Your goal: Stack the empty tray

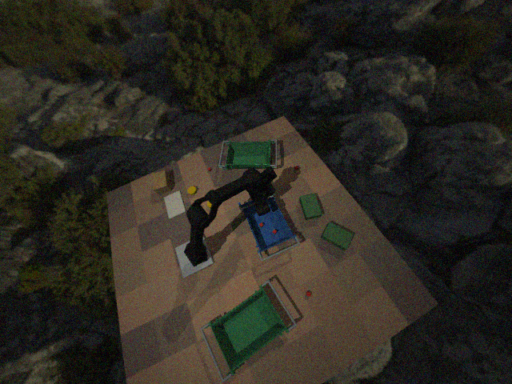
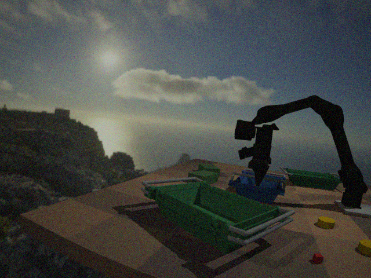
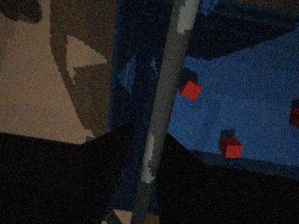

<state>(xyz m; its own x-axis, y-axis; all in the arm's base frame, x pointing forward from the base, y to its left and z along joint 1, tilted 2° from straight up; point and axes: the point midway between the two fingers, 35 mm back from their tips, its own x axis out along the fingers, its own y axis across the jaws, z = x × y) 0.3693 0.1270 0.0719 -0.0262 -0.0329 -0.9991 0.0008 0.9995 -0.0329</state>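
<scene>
Now: gripper tip 40 mm to the left of the red block, 40 mm above it and 30 mm short of it. From my gripper tip the other things lie so: white plate (440 mm behind, 220 mm to the left, 50 mm below); then green tray (480 mm to the right, 240 mm behind, 10 mm below); then tan box (480 mm behind, 380 mm to the left, 30 mm below).
</scene>
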